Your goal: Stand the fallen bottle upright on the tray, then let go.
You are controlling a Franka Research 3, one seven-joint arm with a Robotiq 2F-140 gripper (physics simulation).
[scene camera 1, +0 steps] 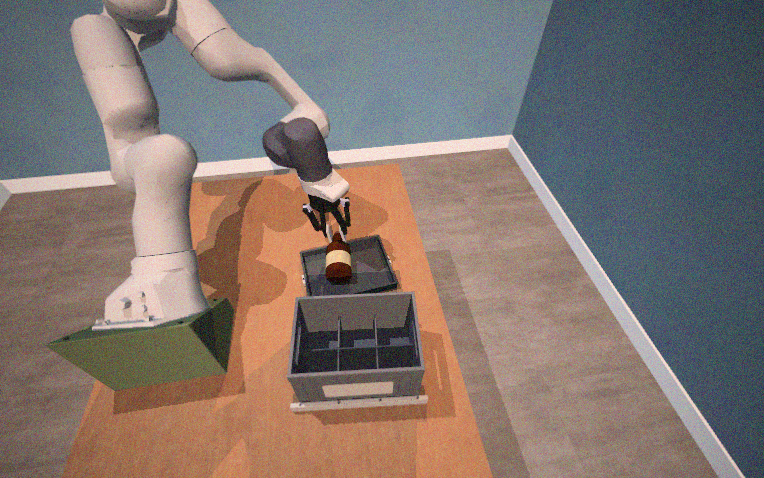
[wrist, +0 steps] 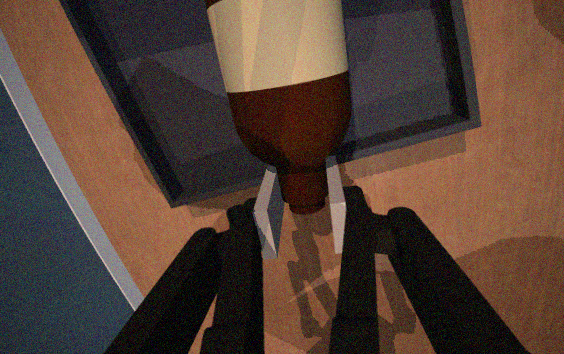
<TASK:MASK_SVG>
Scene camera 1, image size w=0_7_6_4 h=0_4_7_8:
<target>my gripper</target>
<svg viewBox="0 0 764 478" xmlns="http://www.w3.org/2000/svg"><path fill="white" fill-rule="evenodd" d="M307 194L310 203L303 204L303 212L308 216L315 231L322 231L324 237L328 237L329 242L332 242L333 236L329 224L326 225L325 213L331 212L339 224L342 240L347 244L346 227L351 226L349 197L345 199L339 198L332 203L326 199ZM312 208L319 212L321 224L319 224ZM340 203L344 207L345 221L337 208Z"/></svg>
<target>brown bottle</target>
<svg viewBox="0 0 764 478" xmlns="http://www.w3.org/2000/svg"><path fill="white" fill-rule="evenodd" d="M335 233L332 237L332 242L326 249L326 279L331 283L341 284L349 281L352 277L351 251L349 246L343 242L341 234Z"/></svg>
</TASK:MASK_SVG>
